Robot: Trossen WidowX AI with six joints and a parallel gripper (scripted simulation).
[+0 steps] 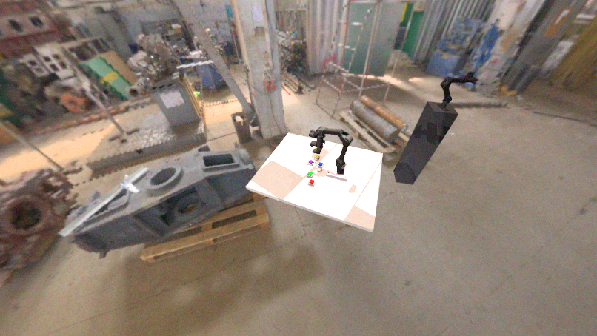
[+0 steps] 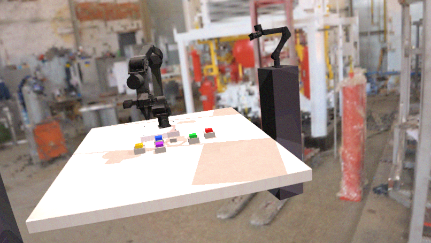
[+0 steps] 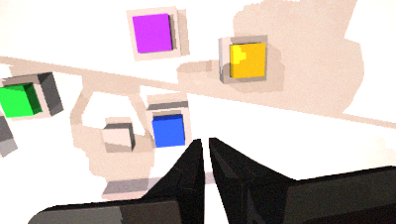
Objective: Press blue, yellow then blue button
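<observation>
The yellow button is 3 cm ahead of my gripper tip, 6 cm to the right of it and 10 cm below it. Round my gripper tip: small grey block 3 cm behind, 11 cm to the left, 12 cm below; then purple button 7 cm ahead, 2 cm to the left, 10 cm below; then blue button 3 cm behind, 4 cm to the left, 10 cm below.
</observation>
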